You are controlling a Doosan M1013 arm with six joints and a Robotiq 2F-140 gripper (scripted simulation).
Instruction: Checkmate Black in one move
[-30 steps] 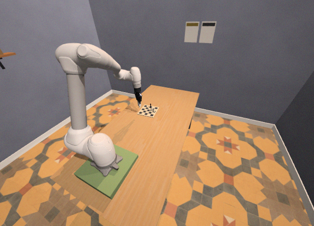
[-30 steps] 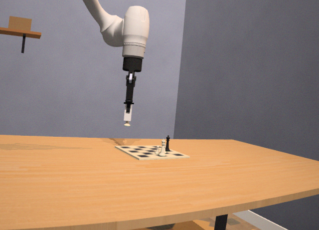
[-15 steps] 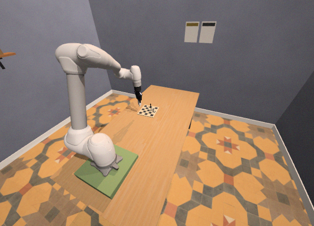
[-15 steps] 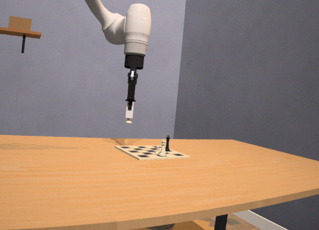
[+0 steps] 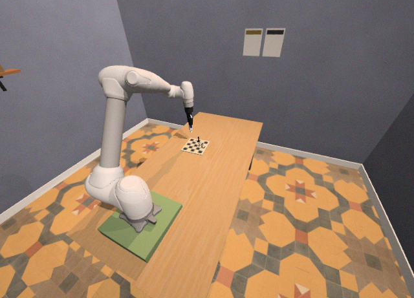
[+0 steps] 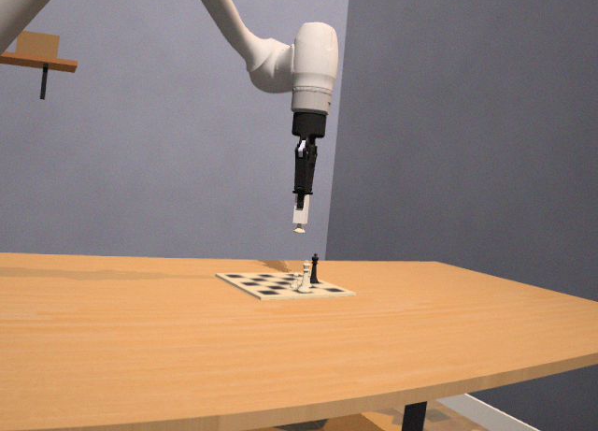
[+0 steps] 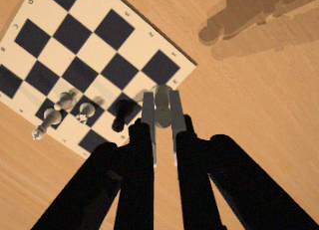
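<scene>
Right now my hand is 12 cm above the black king, 8 cm to the left of it and 1 cm short of it. Round my hand: tall white piece (16 cm to the right, 12 cm below, 4 cm behind); small chessboard (16 cm below, 9 cm to the right, 6 cm behind); white pawn (14 cm below, 13 cm to the right, 5 cm behind).
</scene>
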